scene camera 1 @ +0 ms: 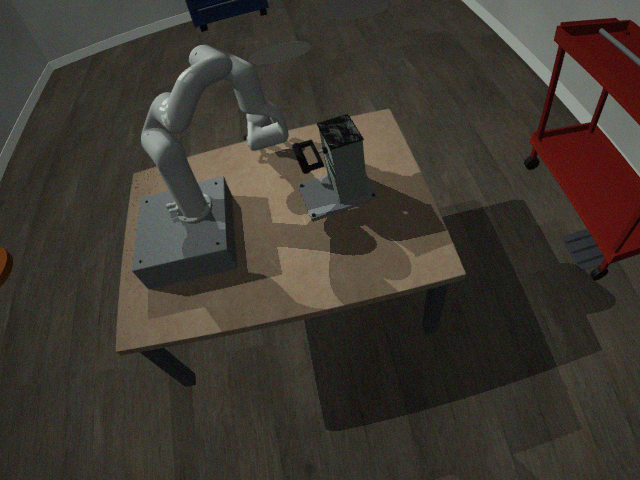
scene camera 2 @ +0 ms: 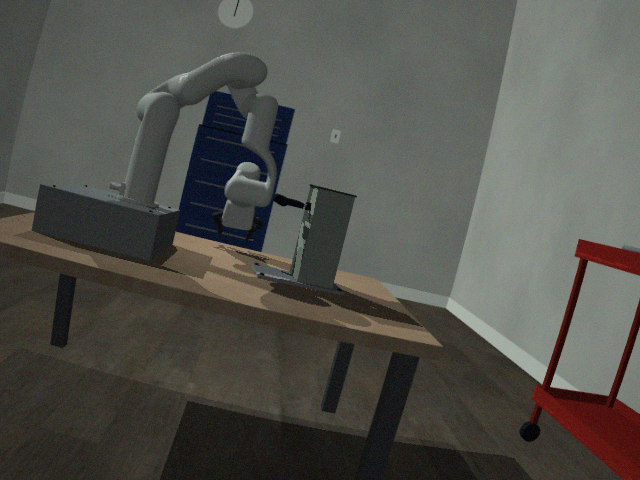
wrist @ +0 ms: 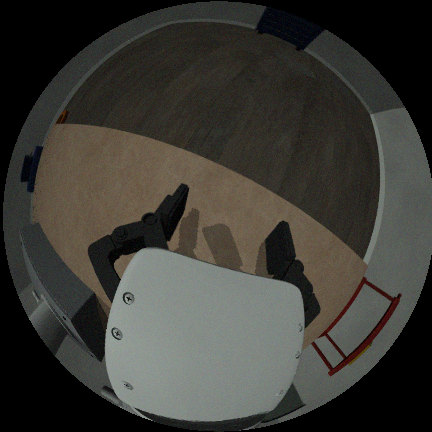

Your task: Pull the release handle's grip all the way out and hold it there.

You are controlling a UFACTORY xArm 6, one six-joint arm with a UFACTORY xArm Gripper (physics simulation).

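The release handle's grip, a black rectangular loop [scene camera 1: 299, 158] [scene camera 2: 289, 200], stands out from the upper left side of a tall grey-green housing [scene camera 1: 348, 173] [scene camera 2: 324, 237] with a dark top. The loop is close to the housing; how far it is pulled out I cannot tell. The housing stands on a grey plate [scene camera 1: 316, 198] [scene camera 2: 269, 271] bolted to the table. My gripper [scene camera 2: 235, 236] [wrist: 231, 214] is open and empty, fingers pointing down over the table, left of the loop and lower than it. In scene view 1 the arm hides the fingers. The loop does not show in the wrist view.
The wooden table [scene camera 1: 186, 330] [scene camera 2: 227, 297] [wrist: 95, 170] carries the arm's grey base block [scene camera 1: 180, 268] [scene camera 2: 98, 222] [wrist: 82, 320] at the left. A red cart [scene camera 1: 550, 93] [scene camera 2: 566, 325] stands on the floor at the right. A blue cabinet [scene camera 1: 227, 10] [scene camera 2: 193, 170] stands beyond the table.
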